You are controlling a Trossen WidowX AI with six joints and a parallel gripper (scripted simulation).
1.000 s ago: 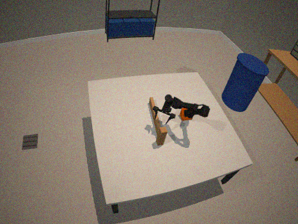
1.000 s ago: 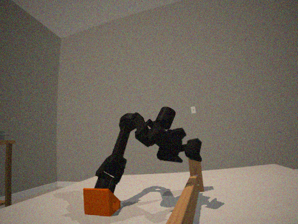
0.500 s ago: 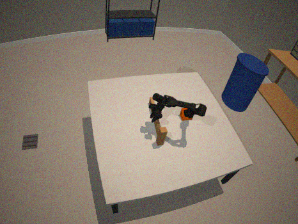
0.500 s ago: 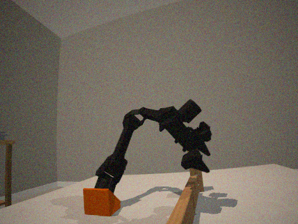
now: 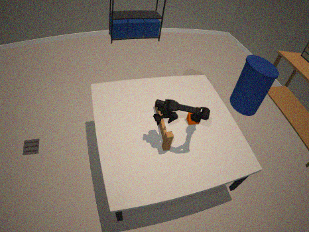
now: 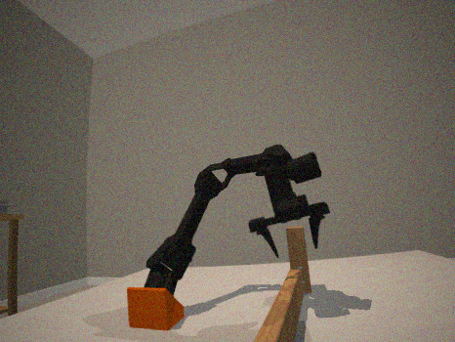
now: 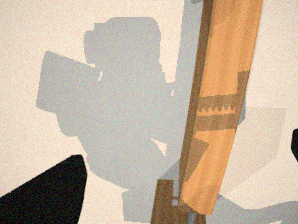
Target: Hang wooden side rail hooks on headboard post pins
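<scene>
Now: the headboard post 140 mm to the left of my gripper tip, 40 mm below it and 10 mm ahead of it.
</scene>
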